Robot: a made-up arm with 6 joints.
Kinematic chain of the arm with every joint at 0, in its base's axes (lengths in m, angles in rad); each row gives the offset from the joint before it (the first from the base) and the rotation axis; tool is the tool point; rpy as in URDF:
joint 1: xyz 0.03 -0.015 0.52 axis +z
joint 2: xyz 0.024 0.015 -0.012 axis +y
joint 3: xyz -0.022 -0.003 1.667 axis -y
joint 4: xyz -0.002 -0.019 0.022 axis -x
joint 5: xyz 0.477 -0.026 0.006 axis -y
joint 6: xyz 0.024 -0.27 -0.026 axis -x
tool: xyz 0.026 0.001 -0.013 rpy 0 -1.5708 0
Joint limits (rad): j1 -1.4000..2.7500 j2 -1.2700..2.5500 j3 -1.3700..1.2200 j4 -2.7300..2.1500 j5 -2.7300..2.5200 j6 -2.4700..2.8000
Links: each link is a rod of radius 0.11 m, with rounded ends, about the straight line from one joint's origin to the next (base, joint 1, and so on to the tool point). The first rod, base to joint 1, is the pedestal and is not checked.
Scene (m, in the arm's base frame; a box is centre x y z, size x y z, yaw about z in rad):
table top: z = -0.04
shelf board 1: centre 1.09 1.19 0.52 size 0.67 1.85 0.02 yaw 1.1
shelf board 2: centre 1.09 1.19 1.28 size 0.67 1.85 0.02 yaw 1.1
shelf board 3: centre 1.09 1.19 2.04 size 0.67 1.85 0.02 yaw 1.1
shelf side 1: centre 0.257 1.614 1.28 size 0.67 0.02 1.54 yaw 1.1
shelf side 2: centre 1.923 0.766 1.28 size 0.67 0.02 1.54 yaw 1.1
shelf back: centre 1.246 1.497 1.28 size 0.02 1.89 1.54 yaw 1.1
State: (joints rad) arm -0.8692 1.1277 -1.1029 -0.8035 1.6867 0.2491
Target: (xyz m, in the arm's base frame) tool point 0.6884 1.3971 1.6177
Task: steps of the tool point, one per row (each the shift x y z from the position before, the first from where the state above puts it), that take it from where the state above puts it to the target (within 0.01 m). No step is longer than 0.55 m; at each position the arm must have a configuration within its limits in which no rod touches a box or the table.
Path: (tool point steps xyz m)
1: 0.0428 0.1684 0.2345
2: -0.0163 0.1980 0.2038
3: -0.0777 0.2081 0.1709
4: -0.1419 0.2018 0.1391
5: 0.2246 -0.0018 -0.0013
6: 0.2438 0.1299 -0.0012
7: 0.1942 0.2702 -0.0034
8: 0.0748 0.3844 -0.0090
9: -0.0985 0.4395 -0.0185
10: -0.2944 0.4123 -0.0311

